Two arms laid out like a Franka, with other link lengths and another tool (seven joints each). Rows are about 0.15 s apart.
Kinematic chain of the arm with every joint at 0, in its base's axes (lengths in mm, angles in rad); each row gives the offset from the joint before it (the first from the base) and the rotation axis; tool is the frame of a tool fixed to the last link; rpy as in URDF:
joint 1: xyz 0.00 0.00 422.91 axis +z
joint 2: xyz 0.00 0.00 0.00 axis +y
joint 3: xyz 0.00 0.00 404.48 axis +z
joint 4: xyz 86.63 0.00 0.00 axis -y
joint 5: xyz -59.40 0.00 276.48 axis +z
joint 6: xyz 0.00 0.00 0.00 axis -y
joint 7: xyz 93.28 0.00 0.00 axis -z
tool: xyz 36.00 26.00 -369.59 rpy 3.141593 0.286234 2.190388
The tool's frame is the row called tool.
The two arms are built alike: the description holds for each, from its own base.
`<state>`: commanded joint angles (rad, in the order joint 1, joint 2, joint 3, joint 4, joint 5, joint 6, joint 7); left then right.
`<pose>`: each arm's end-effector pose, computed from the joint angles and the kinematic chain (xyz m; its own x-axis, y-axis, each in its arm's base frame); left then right.
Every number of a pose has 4 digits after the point.
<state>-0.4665 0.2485 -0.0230 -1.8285 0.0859 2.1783 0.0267 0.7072 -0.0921 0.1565 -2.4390 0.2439 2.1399 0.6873</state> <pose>0.5701 -0.2531 0.3594 -0.0224 0.9602 -0.2784 0.9909 0.0583 0.1214 0.1881 0.3010 0.2958 -0.6301 0.7648 -0.1346 0.7710 0.5953 -0.2263</pose>
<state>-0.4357 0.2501 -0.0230 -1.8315 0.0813 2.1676 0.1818 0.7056 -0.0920 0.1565 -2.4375 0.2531 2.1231 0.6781</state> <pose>0.5727 -0.2406 0.3551 0.0888 0.9619 -0.2585 0.9925 -0.0636 0.1042 0.1823 0.2993 0.2957 -0.6350 0.7622 -0.1258 0.7649 0.5974 -0.2409</pose>
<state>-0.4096 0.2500 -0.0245 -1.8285 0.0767 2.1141 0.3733 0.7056 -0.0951 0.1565 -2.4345 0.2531 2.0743 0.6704</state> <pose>0.5611 -0.2272 0.3476 0.2295 0.9450 -0.2331 0.9733 -0.2245 0.0484 0.1684 0.2892 0.2958 -0.6508 0.7493 -0.1224 0.7469 0.6029 -0.2804</pose>
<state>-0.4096 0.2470 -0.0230 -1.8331 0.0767 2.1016 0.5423 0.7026 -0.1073 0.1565 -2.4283 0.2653 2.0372 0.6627</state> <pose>0.5535 -0.2305 0.3452 0.3788 0.8978 -0.2246 0.9233 -0.3832 0.0252 0.1589 0.2859 0.3009 -0.6551 0.7476 -0.1094 0.7391 0.6040 -0.2980</pose>
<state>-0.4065 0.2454 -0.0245 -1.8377 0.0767 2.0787 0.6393 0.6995 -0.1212 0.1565 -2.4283 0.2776 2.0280 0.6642</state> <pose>0.5429 -0.2288 0.3408 0.4551 0.8619 -0.2235 0.8836 -0.4682 -0.0066 0.1562 0.2867 0.3055 -0.6470 0.7558 -0.1007 0.7449 0.5984 -0.2950</pose>
